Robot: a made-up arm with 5 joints. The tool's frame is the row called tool. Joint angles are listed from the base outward.
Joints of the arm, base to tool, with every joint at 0 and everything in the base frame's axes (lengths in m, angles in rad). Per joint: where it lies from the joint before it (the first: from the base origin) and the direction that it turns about. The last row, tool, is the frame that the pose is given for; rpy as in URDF.
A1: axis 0 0 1 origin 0.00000 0.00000 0.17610
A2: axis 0 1 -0.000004 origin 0.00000 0.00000 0.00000
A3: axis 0 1 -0.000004 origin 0.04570 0.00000 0.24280
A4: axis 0 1 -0.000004 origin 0.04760 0.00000 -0.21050
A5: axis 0 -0.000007 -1 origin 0.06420 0.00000 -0.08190
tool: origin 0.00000 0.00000 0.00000 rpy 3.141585 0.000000 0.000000
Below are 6 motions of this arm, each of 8 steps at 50 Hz.
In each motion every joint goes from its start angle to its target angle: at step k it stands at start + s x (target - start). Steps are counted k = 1, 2, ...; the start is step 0. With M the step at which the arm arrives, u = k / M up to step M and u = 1 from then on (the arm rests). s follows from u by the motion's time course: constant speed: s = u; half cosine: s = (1 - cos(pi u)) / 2; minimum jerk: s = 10 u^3 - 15 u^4 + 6 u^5.
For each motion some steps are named. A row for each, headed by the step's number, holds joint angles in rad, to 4 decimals.
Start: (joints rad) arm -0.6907 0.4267 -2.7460 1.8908 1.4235
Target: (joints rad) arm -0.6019 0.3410 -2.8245 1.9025 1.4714
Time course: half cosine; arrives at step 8
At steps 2, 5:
2: -0.6777 0.4141 -2.7575 1.8925 1.4305
5: -0.6293 0.3675 -2.8003 1.8989 1.4566

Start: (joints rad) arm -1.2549 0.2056 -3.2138 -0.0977 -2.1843
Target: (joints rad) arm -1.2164 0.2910 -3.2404 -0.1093 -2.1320
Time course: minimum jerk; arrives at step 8
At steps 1, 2, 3, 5, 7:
1: -1.2543 0.2070 -3.2142 -0.0979 -2.1835
2: -1.2509 0.2144 -3.2166 -0.0989 -2.1789
3: -1.2443 0.2291 -3.2211 -0.1009 -2.1699
5: -1.2270 0.2675 -3.2331 -0.1061 -2.1464
7: -1.2170 0.2896 -3.2400 -0.1091 -2.1328

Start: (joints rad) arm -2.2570 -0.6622 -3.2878 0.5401 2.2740
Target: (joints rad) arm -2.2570 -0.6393 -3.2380 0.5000 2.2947
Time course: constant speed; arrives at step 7
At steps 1, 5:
1: -2.2570 -0.6589 -3.2807 0.5344 2.2770
5: -2.2570 -0.6458 -3.2522 0.5115 2.2888

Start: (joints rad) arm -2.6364 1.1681 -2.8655 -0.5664 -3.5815
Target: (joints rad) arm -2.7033 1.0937 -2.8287 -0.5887 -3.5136
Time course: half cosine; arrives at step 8
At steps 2, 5, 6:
2: -2.6462 1.1572 -2.8601 -0.5697 -3.5716
5: -2.6827 1.1167 -2.8401 -0.5818 -3.5346
6: -2.6935 1.1046 -2.8341 -0.5854 -3.5235

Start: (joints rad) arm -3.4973 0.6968 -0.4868 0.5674 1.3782
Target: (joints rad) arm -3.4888 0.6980 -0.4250 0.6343 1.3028
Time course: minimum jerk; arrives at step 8
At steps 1, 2, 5, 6, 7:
1: -3.4972 0.6968 -0.4858 0.5685 1.3770
2: -3.4964 0.6969 -0.4804 0.5743 1.3704
5: -3.4911 0.6977 -0.4420 0.6159 1.3236
6: -3.4897 0.6979 -0.4314 0.6274 1.3106
7: -3.4889 0.6980 -0.4260 0.6332 1.3040

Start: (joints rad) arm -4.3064 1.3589 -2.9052 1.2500 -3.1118
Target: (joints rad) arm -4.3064 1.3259 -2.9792 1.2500 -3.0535
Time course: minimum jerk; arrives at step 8
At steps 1, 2, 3, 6, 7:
1: -4.3064 1.3584 -2.9064 1.2500 -3.1109
2: -4.3064 1.3555 -2.9129 1.2500 -3.1058
3: -4.3064 1.3498 -2.9256 1.2500 -3.0958
6: -4.3064 1.3293 -2.9715 1.2500 -3.0595
7: -4.3064 1.3264 -2.9780 1.2500 -3.0544

